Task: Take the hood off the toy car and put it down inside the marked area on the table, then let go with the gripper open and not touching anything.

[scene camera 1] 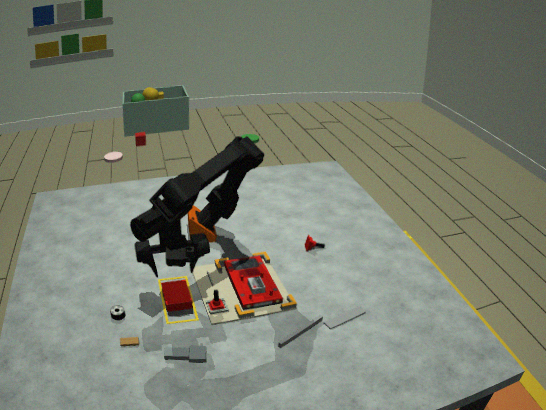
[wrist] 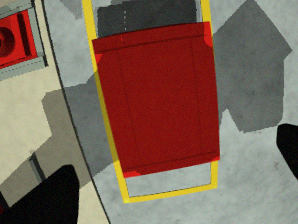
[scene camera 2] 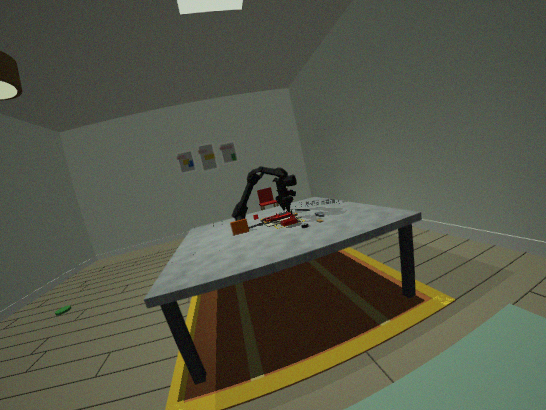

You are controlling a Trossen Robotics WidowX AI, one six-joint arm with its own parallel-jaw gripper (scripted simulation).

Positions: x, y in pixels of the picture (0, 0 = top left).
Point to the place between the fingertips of the gripper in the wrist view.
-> At 181, 156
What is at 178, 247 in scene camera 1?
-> The gripper.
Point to a red hood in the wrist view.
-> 159, 84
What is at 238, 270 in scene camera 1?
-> A toy car.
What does the gripper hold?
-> Nothing.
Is the gripper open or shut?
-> Open.
